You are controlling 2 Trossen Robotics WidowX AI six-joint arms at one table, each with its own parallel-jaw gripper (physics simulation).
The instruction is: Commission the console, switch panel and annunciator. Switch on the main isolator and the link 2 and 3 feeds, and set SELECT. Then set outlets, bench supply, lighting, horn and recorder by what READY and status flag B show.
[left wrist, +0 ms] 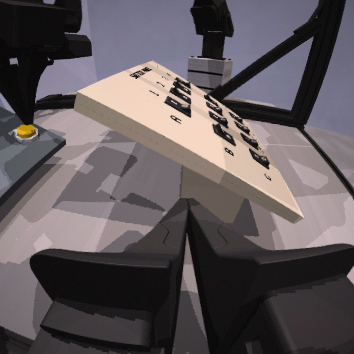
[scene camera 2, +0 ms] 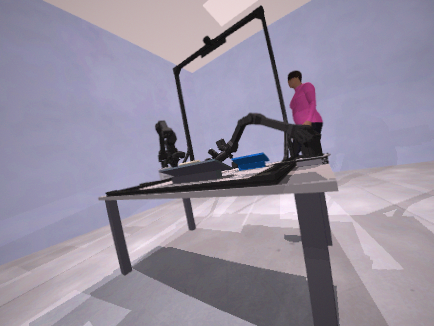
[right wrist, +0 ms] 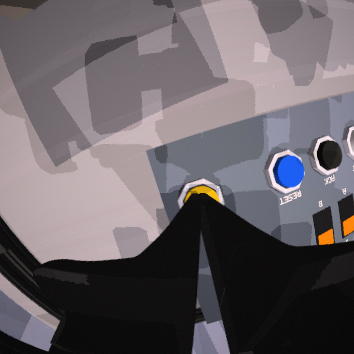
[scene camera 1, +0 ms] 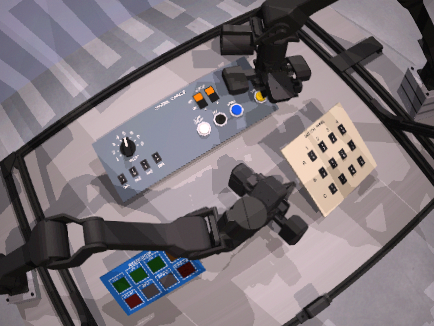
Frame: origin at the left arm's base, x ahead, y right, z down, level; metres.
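Seen in the pictures: left gripper, between the fingertips: [left wrist: 185,204] [scene camera 1: 294,183]; right gripper, between the fingertips: [left wrist: 28,123] [right wrist: 197,199] [scene camera 1: 263,96]; left arm's base, origin of its link: [scene camera 2: 313,156] [scene camera 1: 17,281]; right arm's base, origin of its link: [left wrist: 211,57] [scene camera 2: 165,167] [scene camera 1: 431,78].
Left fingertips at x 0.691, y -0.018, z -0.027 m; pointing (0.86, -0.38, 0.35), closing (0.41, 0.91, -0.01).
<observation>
Pixels of each thing's top centre, then the offset from my left fingertips to it.
- black SELECT knob, centre of its top: [scene camera 1: 125,143] dy -0.191, dx -0.306, dz -0.046 m
- blue annunciator, centre of its top: [scene camera 1: 145,268] [scene camera 2: 248,155] dy +0.077, dx -0.335, dz -0.028 m
- yellow button, centre of its top: [right wrist: 203,208] [left wrist: 23,125] [scene camera 1: 260,94] dy -0.221, dx +0.011, dz -0.012 m
- blue RESET button, centre of its top: [right wrist: 295,174] [scene camera 1: 236,108] dy -0.205, dx -0.053, dz -0.012 m
- black ACK button, centre of its top: [right wrist: 336,157] [scene camera 1: 220,117] dy -0.195, dx -0.094, dz -0.012 m
- white button, centre of its top: [scene camera 1: 203,127] dy -0.185, dx -0.134, dz -0.012 m
The grey console [scene camera 1: 172,125] [right wrist: 240,145] has a black SELECT knob [scene camera 1: 127,146] pointing up near 4 or 5, and two status flags with orange upper halves in scene camera 1. The cream switch panel [scene camera 1: 299,150] [left wrist: 150,115] is tilted on its stand; its lever positions are too small to tell. The blue annunciator [scene camera 1: 106,278] [scene camera 2: 250,161] is partly hidden by the left arm; its visible tiles look dark. My left gripper [scene camera 1: 293,185] [left wrist: 185,204] is shut and empty, beside the switch panel's lower left edge. My right gripper [right wrist: 197,199] [left wrist: 28,123] is shut and empty at the yellow button [scene camera 1: 259,96].
A blue RESET button [scene camera 1: 236,110] [right wrist: 288,171], a black ACK button [scene camera 1: 220,119] [right wrist: 329,154] and a white button [scene camera 1: 203,128] sit in a row on the console. Small switches line its lower left part. Black frame rails edge the table. A person [scene camera 2: 304,102] stands behind it.
</observation>
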